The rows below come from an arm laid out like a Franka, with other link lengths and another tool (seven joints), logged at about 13 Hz.
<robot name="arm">
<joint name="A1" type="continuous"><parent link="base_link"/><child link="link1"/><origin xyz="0 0 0.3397" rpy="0 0 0"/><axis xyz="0 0 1"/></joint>
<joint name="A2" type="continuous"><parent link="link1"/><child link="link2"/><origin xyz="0 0 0" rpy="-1.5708 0 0"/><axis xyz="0 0 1"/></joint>
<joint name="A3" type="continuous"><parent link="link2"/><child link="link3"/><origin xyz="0 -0.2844 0" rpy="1.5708 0 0"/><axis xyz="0 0 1"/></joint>
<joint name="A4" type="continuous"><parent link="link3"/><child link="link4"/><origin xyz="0.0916 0 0" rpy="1.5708 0 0"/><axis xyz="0 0 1"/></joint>
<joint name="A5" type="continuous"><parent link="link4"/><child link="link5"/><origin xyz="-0.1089 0.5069 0" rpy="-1.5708 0 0"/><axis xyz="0 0 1"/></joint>
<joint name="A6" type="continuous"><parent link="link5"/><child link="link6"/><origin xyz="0 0 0" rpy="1.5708 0 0"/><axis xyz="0 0 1"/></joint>
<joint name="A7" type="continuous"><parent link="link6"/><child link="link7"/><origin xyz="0.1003 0 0" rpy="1.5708 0 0"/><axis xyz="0 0 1"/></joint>
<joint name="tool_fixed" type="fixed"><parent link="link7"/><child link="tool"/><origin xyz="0.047 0.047 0.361" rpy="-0.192 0 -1.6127"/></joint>
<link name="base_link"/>
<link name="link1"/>
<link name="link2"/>
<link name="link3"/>
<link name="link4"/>
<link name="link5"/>
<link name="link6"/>
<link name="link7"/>
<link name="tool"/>
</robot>
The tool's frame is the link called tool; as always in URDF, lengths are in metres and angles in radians. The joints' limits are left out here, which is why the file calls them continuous.
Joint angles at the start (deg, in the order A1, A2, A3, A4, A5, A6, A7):
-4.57, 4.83, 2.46, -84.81, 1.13, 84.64, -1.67
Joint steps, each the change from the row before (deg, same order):
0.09, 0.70, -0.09, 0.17, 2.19, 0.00, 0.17
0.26, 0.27, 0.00, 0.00, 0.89, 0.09, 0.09
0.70, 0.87, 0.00, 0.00, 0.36, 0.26, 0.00
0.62, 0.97, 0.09, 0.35, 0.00, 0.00, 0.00
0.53, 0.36, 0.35, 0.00, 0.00, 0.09, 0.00
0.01, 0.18, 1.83, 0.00, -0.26, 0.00, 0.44
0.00, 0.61, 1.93, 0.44, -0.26, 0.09, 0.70
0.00, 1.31, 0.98, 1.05, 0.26, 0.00, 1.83
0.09, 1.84, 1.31, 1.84, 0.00, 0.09, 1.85
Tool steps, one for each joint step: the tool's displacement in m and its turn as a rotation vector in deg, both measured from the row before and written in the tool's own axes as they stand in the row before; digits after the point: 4 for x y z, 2 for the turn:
0.0138, 0.0008, 0.0089, 0.37, 2.20, 0.41
0.0088, 0.0008, 0.0043, 0.14, 0.91, -0.06
0.0103, 0.0014, 0.0119, 0.64, 0.49, -0.58
0.0082, 0.0014, 0.0097, 0.68, 0.14, -0.64
0.0108, 0.0009, 0.0056, 0.34, 0.14, -0.83
0.0213, 0.0008, 0.0042, 0.33, 0.06, -1.37
0.0221, 0.0032, 0.0050, 0.22, 0.08, -1.20
0.0120, 0.0035, 0.0070, 0.30, 0.29, 0.93
0.0159, 0.0076, 0.0060, 0.00, 0.23, 0.52

